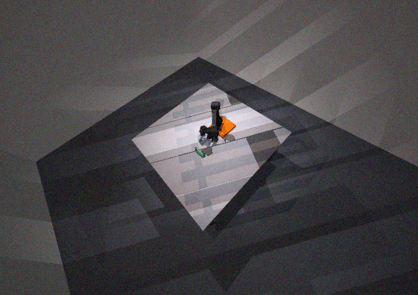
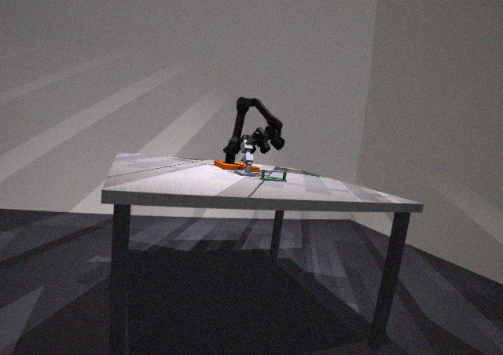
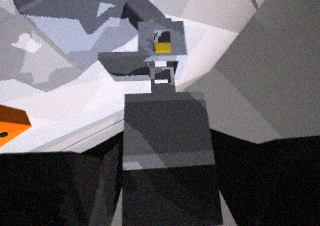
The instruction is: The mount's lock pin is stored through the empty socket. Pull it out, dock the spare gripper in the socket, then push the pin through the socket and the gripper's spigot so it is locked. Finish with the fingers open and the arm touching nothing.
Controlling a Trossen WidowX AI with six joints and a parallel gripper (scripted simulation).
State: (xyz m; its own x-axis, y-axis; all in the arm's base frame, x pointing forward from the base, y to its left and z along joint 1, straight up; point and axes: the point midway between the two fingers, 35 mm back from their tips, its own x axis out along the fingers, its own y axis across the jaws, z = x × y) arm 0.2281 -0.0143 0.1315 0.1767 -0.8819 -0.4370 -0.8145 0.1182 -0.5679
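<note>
The green cradle is 170 mm ahead of my gripper tip, 120 mm below it and 90 mm to the left of it. Also, from my gripper tip: grey mount socket: 90 mm below, 30 mm ahead, 10 mm to the left; spare gripper: 10 mm to the left.
</note>
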